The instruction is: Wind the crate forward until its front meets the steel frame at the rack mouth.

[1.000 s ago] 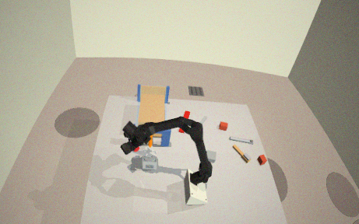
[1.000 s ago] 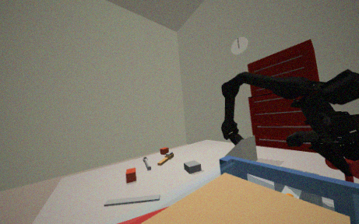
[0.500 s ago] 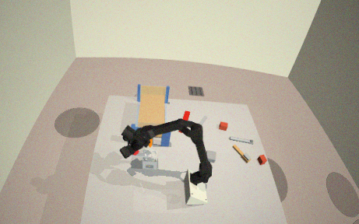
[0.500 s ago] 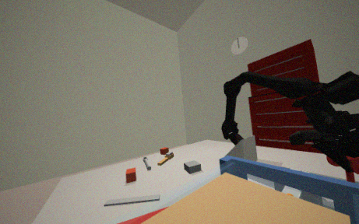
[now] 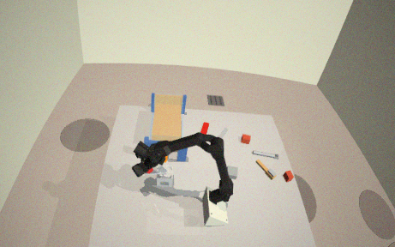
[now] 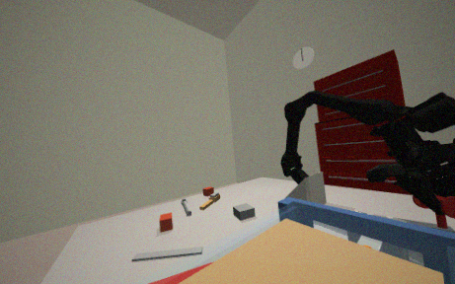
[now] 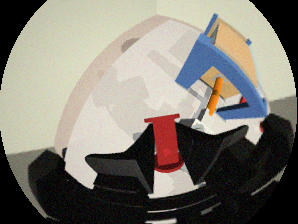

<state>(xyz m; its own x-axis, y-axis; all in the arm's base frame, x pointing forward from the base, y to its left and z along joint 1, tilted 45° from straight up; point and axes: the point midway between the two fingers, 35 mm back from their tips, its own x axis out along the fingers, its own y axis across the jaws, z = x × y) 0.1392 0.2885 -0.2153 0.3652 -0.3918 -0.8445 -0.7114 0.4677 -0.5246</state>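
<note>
Right now my gripper tip is 50 mm to the left of the winch handle and 30 mm above it. Also, from my gripper tip: red knob (10 mm to the right, 10 mm behind); blue frame (170 mm ahead, 100 mm to the right, 30 mm below); grey winch (120 mm to the right, 100 mm below).
</note>
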